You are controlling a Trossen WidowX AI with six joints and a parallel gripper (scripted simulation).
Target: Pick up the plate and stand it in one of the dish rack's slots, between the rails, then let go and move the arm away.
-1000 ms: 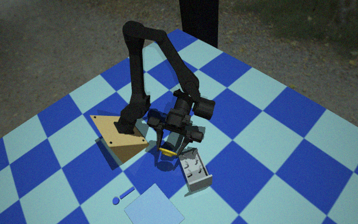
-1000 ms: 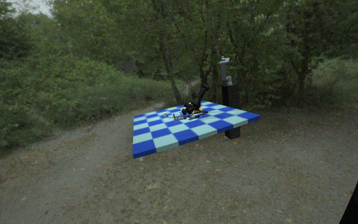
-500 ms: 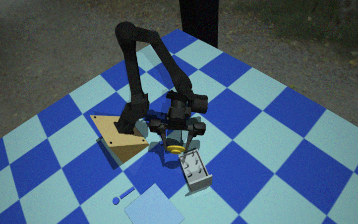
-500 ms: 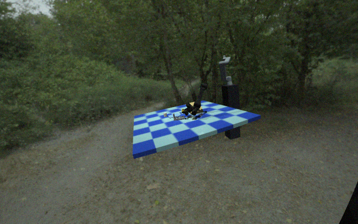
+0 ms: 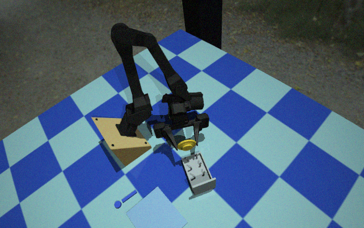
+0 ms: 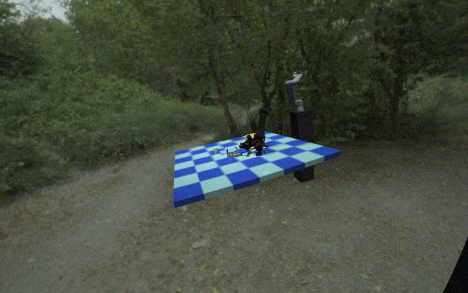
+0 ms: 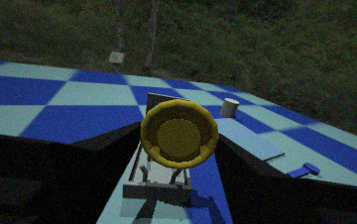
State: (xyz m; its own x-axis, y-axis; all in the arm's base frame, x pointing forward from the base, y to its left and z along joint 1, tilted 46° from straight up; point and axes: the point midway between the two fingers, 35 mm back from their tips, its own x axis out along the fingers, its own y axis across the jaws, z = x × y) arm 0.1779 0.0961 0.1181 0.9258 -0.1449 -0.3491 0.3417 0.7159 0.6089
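My gripper tip is now 7 cm above the grey dish rack, 6 cm short of it and 1 cm to the left of it. Round my gripper tip: light blue mat: 20 cm to the right, 10 cm ahead, 9 cm below; yellow plate: 1 cm behind; blue spoon: 26 cm to the right, 9 cm below.
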